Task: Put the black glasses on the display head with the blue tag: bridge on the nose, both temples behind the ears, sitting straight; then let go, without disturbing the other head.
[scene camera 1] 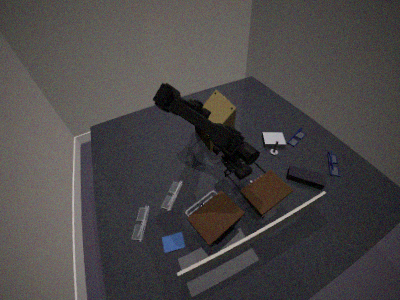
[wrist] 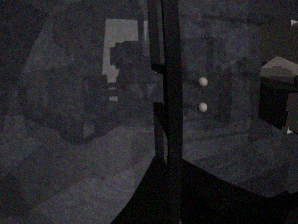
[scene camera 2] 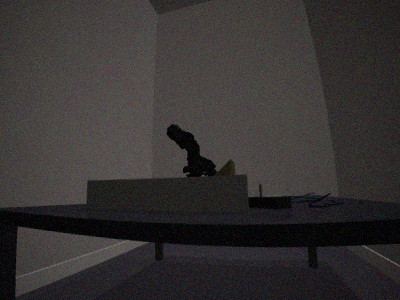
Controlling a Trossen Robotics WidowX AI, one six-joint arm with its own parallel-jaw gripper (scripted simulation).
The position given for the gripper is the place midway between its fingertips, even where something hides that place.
Note:
In view: the gripper (wrist: 164, 163) and a brown display head (scene camera 1: 215, 219).

